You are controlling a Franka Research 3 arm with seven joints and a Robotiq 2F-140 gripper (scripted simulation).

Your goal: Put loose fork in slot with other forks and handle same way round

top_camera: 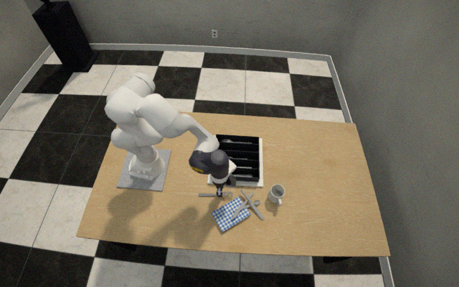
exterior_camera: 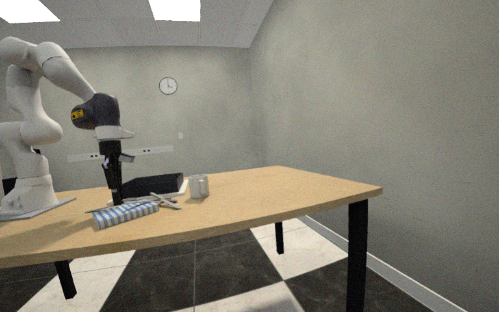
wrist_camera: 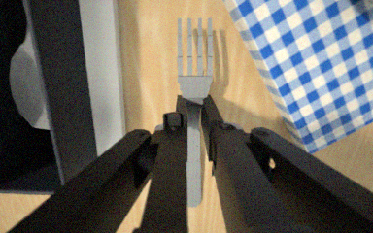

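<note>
My hand is 90 mm short of the tray, 240 mm to the right of it and 10 mm above it. Round my hand: white mug: 320 mm ahead, 10 mm below; then spoon: 70 mm ahead, 230 mm to the left, 30 mm below.
</note>
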